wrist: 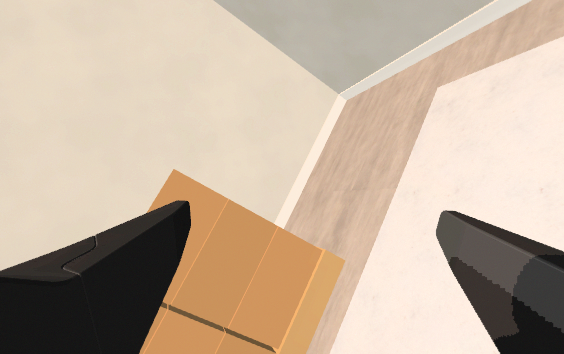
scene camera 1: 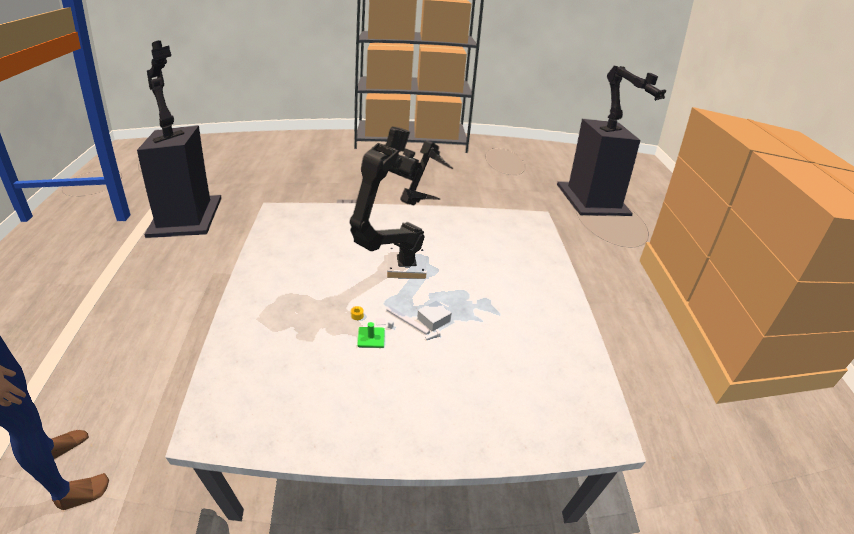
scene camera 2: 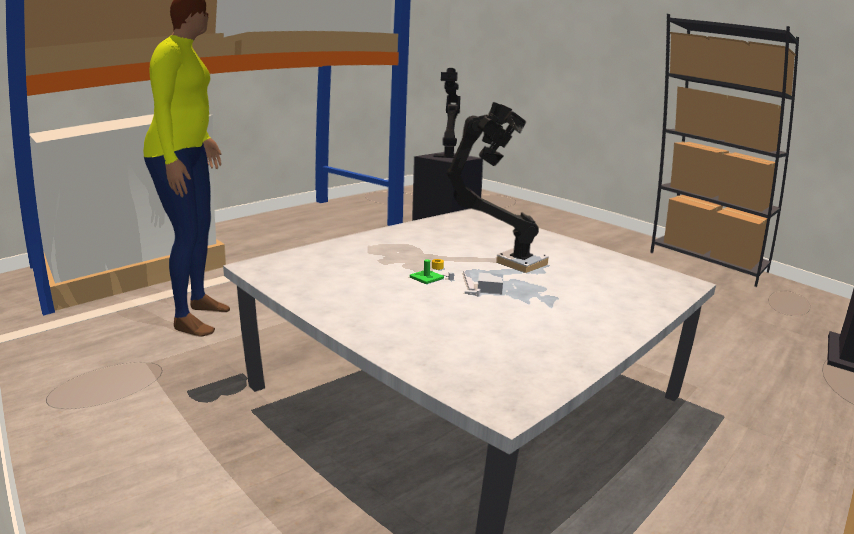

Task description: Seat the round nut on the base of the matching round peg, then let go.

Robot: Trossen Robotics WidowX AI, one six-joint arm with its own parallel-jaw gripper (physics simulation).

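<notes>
The yellow-orange round nut (scene camera 1: 357, 316) (scene camera 2: 437, 265) lies flat on the table, apart from the peg and behind it in scene camera 1. The green round peg (scene camera 1: 370, 330) (scene camera 2: 427, 268) stands upright on its square green base (scene camera 1: 363, 343) (scene camera 2: 416, 275); no nut is around it. My gripper (scene camera 1: 445, 183) (scene camera 2: 507, 139) (wrist: 314, 217) is open and empty, raised high above the table near the arm's base, well away from nut and peg. In the wrist view its two black fingers stand wide apart; nut and peg do not show there.
A grey block (scene camera 1: 435, 319) (scene camera 2: 489, 287) lies on the table (scene camera 1: 403, 415) right of the peg in scene camera 1. Beside it are a thin pale bar (scene camera 1: 406, 319), a small grey piece (scene camera 1: 432, 336) and a tiny grey cube (scene camera 1: 390, 325) (scene camera 2: 450, 276). Stacked cartons (scene camera 1: 780, 251) (wrist: 240, 260) stand beyond the table.
</notes>
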